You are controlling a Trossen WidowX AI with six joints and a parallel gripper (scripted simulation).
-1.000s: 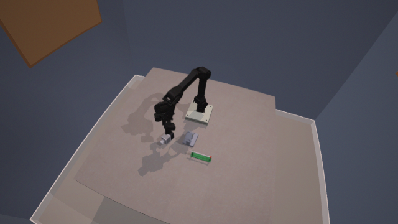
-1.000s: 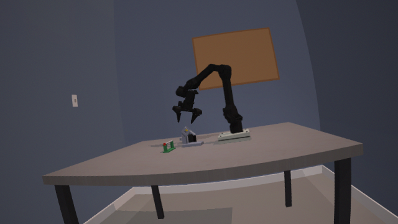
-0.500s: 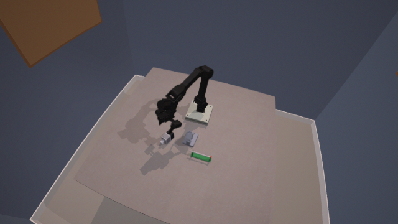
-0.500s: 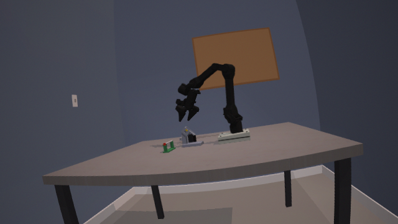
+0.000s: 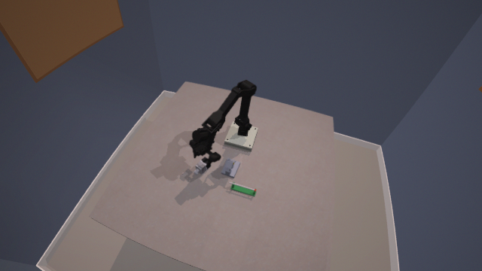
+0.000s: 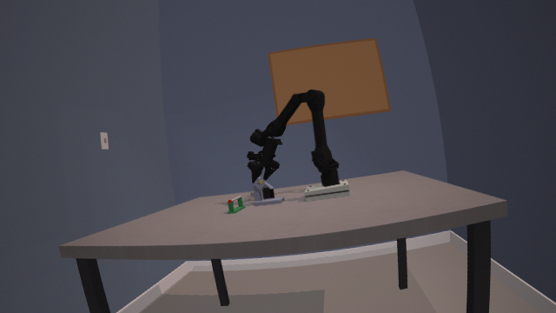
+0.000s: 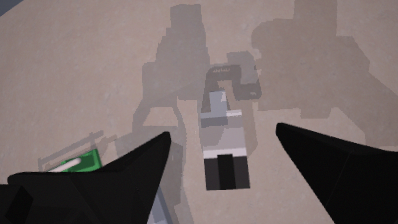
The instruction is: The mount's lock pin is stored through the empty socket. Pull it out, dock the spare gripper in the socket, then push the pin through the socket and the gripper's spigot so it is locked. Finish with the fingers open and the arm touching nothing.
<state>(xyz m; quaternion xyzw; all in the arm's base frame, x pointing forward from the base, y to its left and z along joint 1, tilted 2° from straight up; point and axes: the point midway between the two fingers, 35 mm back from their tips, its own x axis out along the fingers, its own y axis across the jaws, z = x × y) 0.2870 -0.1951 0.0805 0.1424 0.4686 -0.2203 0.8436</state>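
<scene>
Right now my gripper tip is 6 cm above the spare gripper. From my gripper tip the other things lie so: mount block 16 cm to the left, 3 cm below, 2 cm behind; then green cradle 26 cm to the left, 9 cm ahead, 6 cm below.
</scene>
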